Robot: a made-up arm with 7 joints. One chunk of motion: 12 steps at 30 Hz.
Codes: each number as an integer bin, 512 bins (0 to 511) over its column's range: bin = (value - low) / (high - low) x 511, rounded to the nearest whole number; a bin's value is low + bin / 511 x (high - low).
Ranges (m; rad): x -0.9..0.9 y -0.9..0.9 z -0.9..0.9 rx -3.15..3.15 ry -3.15..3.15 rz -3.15..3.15
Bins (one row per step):
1: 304 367 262 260 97 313
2: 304 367 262 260 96 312
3: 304 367 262 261 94 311
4: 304 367 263 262 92 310
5: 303 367 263 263 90 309
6: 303 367 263 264 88 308
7: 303 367 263 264 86 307
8: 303 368 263 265 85 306
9: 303 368 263 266 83 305
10: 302 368 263 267 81 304
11: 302 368 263 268 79 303
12: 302 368 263 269 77 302
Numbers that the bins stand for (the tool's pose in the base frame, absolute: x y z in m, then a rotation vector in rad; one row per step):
1: 0.1708 0.3928 0.0229 0.0555 -1.9541 0.7089
2: 0.1708 0.3928 0.0229 0.0555 -1.9664 0.6966
3: 0.1708 0.3928 0.0229 0.0678 -1.9911 0.6842
4: 0.1708 0.3928 0.0264 0.0801 -2.0158 0.6719
5: 0.1673 0.3928 0.0264 0.0925 -2.0404 0.6596
6: 0.1673 0.3928 0.0264 0.1048 -2.0651 0.6473
7: 0.1673 0.3928 0.0264 0.1048 -2.0897 0.6349
8: 0.1673 0.3963 0.0264 0.1171 -2.1021 0.6226
9: 0.1673 0.3963 0.0264 0.1295 -2.1267 0.6103
10: 0.1638 0.3963 0.0264 0.1418 -2.1514 0.5979
11: 0.1638 0.3963 0.0264 0.1541 -2.1760 0.5856
12: 0.1638 0.3963 0.0264 0.1664 -2.2007 0.5733

